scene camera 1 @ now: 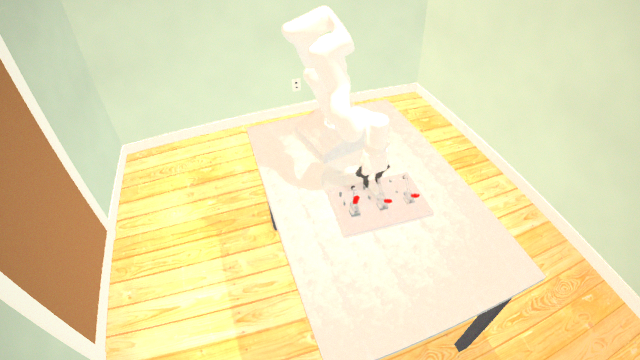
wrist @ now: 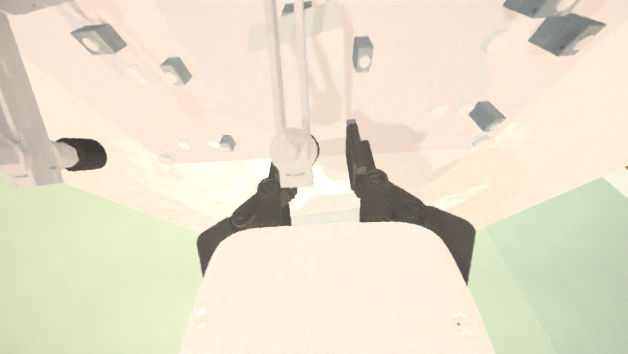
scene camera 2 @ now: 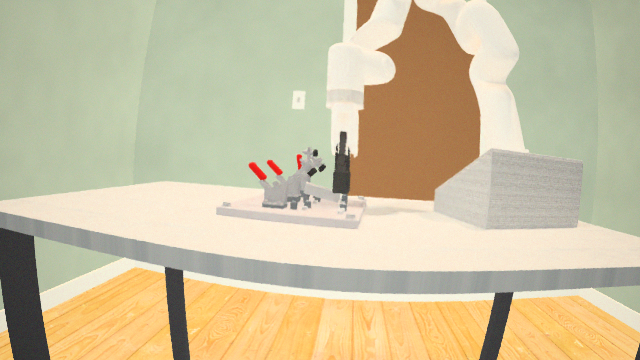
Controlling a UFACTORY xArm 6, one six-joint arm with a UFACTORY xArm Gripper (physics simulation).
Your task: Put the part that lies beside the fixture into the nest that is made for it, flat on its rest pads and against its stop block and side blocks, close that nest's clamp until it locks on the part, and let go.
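Places are measured from the arm's base along level axes (x ahead, y left, z up), in millimetres.
Pixels of known places: gripper, fingertip midpoint: [scene camera 1: 371, 183] [wrist: 320, 141] [scene camera 2: 341, 192]; arm's base, link origin: [scene camera 2: 508, 171].
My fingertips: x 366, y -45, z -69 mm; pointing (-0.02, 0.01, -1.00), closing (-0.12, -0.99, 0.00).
Observation:
Ahead of a thing's pixels: the offset from my fingertips to its top centre. "*": to the spot under its first point.
The part, a long pale block @(dx +37, dy -3, dz +15 mm) [scene camera 1: 373, 194] [scene camera 2: 321, 192] [wrist: 330, 65], is between the fingers of my gripper [scene camera 1: 372, 185] [scene camera 2: 342, 190] [wrist: 320, 141]. The gripper is shut on it, low over the back of the fixture plate @(dx +70, dy -5, dz -25 mm) [scene camera 1: 350, 227] [scene camera 2: 285, 215] [wrist: 415, 65]. In scene camera 2 the part looks slightly tilted, its end by the clamps higher. The middle clamp's raised arm [wrist: 291, 75] stands above the part and hides the left fingertip in the wrist view. The middle clamp's red handle @(* dx +145, dy -27, dz +52 mm) [scene camera 1: 387, 201] is in front of the gripper. Contact with the pads and stop block cannot be made out.
Red-handled clamps stand on both sides, with handles at the left [scene camera 1: 356, 199] and right [scene camera 1: 415, 195] in scene camera 1. A neighbouring clamp's black tip @(* dx +60, dy +100, dz +41 mm) [wrist: 91, 154] is left of the fingers. Small grey blocks @(dx +45, dy -35, dz -8 mm) [wrist: 363, 53] @(dx -20, dy -125, dz -3 mm) [wrist: 487, 116] stand around the part. The arm's pedestal [scene camera 2: 535, 190] is behind.

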